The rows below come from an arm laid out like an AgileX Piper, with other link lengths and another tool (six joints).
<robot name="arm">
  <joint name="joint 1" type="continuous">
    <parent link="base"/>
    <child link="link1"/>
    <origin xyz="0 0 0.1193" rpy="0 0 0"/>
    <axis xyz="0 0 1"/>
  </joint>
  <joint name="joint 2" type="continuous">
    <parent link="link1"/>
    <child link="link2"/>
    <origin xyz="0 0 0" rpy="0 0 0"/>
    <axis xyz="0 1 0"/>
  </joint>
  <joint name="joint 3" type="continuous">
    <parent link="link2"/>
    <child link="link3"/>
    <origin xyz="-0.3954 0 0.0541" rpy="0 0 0"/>
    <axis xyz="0 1 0"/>
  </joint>
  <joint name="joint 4" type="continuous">
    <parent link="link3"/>
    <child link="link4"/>
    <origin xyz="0.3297 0 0.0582" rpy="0 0 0"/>
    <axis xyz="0.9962 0 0.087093"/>
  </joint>
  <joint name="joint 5" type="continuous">
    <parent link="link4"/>
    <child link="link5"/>
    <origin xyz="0 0 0" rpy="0 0 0"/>
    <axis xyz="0 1 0"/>
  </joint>
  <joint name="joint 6" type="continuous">
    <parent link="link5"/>
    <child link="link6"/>
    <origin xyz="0.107 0 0.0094" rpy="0 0 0"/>
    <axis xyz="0.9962 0 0.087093"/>
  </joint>
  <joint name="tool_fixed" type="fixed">
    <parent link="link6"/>
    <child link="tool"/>
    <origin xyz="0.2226 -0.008 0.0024" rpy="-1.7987 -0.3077 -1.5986"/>
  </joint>
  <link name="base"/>
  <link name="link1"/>
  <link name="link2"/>
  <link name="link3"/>
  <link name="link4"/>
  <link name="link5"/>
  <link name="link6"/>
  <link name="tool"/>
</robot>
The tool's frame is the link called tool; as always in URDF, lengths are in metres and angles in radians. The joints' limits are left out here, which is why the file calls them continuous.
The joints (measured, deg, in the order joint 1, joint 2, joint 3, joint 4, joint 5, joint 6), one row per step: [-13.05, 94.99, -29.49, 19.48, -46.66, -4.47]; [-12.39, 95.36, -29.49, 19.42, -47.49, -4.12]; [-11.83, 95.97, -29.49, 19.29, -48.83, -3.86]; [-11.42, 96.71, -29.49, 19.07, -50.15, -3.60]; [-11.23, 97.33, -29.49, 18.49, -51.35, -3.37]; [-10.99, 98.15, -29.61, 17.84, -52.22, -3.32]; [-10.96, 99.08, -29.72, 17.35, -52.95, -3.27]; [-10.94, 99.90, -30.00, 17.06, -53.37, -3.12]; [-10.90, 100.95, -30.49, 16.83, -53.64, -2.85]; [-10.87, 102.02, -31.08, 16.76, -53.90, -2.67]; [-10.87, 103.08, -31.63, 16.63, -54.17, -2.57]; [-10.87, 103.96, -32.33, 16.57, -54.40, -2.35]
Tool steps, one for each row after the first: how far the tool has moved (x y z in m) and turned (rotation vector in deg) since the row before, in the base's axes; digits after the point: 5 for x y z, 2 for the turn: [0.00357, 0.00522, 0.00074, -0.05, -0.50, 0.49]; [0.00387, 0.00374, 0.00114, -0.35, -0.66, 0.40]; [0.00346, 0.00276, -0.00022, -0.35, -0.51, 0.34]; [0.00325, 0.00224, 0.00060, -0.50, -0.49, 0.48]; [0.00400, 0.00340, -0.00221, -0.51, -0.04, 0.69]; [0.00272, 0.00103, -0.00436, -0.34, 0.18, 0.36]; [0.00300, 0.00045, -0.00371, -0.07, 0.12, 0.20]; [0.00412, 0.00041, -0.00532, 0.13, 0.22, 0.16]; [0.00432, -0.00043, -0.00495, 0.11, 0.17, 0.02]; [0.00403, -0.00047, -0.00518, 0.01, 0.23, 0.07]; [0.00483, -0.00084, -0.00242, 0.10, -0.11, -0.02]
